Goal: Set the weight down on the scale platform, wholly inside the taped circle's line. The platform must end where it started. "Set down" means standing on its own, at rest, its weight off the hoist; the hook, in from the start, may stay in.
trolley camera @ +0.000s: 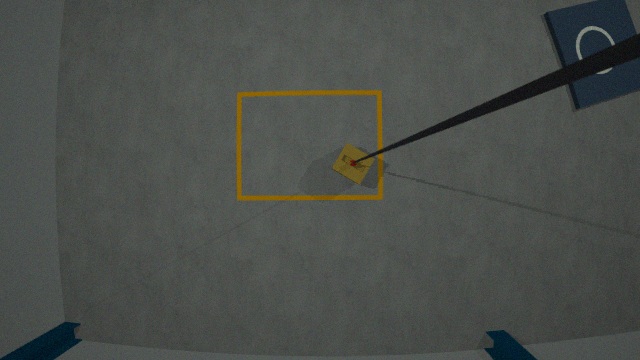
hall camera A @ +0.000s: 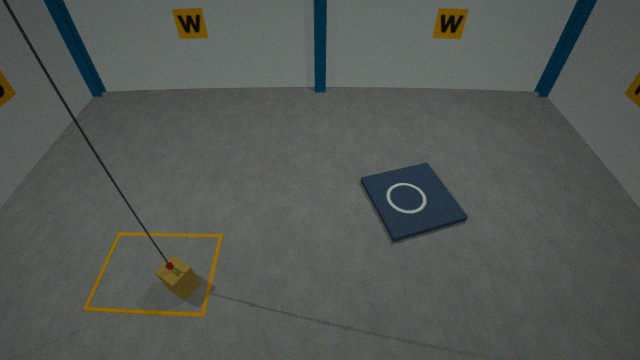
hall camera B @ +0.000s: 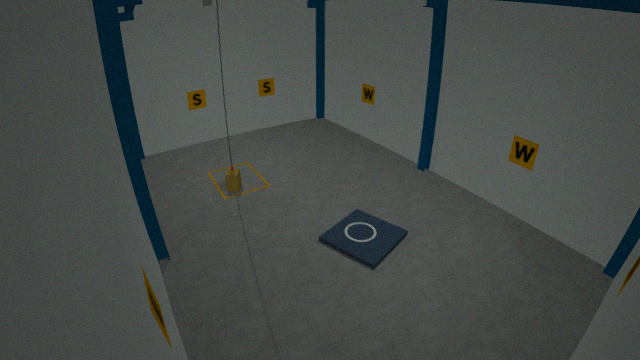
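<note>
The yellow block-shaped weight (hall camera A: 183, 286) (hall camera B: 233, 182) (trolley camera: 349, 171) is at the orange floor rectangle, near its right side in the trolley view. The red hook (hall camera A: 170, 266) (hall camera B: 232, 169) (trolley camera: 353, 163) is in the top of the weight, on the dark hoist line. Shadows lie on both sides of the weight; whether it touches the floor I cannot tell. The dark blue scale platform (hall camera A: 434, 210) (hall camera B: 375, 254) (trolley camera: 607, 12) lies flat on the floor, apart from the weight. Its white taped circle (hall camera A: 388, 195) (hall camera B: 345, 232) (trolley camera: 578, 47) has nothing standing in it. In the trolley view the line crosses in front of the platform.
The orange taped rectangle (hall camera A: 170, 234) (hall camera B: 215, 185) (trolley camera: 239, 145) is flat on the floor. Blue columns (hall camera A: 320, 45) (hall camera B: 434, 85) stand along the pale walls, which carry orange letter signs (hall camera A: 190, 23) (hall camera B: 524, 152). A thin shadow of the line runs across the floor.
</note>
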